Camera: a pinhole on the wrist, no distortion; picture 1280 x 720 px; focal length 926.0 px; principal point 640.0 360.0 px. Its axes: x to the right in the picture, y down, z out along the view. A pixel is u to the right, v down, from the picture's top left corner.
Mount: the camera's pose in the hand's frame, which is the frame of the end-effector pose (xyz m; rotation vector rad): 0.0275 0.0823 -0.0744 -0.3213 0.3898 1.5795
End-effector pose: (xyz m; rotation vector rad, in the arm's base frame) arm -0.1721 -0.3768 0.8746 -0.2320 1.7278 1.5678
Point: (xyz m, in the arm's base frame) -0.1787 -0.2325 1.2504
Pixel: outside the picture
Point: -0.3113 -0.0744 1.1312
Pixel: 888 355
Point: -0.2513 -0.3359 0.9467
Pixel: 544 449
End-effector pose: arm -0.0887 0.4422 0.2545 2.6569 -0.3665 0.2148
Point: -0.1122 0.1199 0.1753
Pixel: 718 374
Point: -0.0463 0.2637 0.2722
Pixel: 614 67
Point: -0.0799 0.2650 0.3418
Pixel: 1102 65
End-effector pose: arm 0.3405 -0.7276 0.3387 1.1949 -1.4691 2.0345
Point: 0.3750 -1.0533 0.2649
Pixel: 382 524
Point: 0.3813 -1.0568 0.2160
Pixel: 452 621
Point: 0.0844 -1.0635 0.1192
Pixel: 1168 351
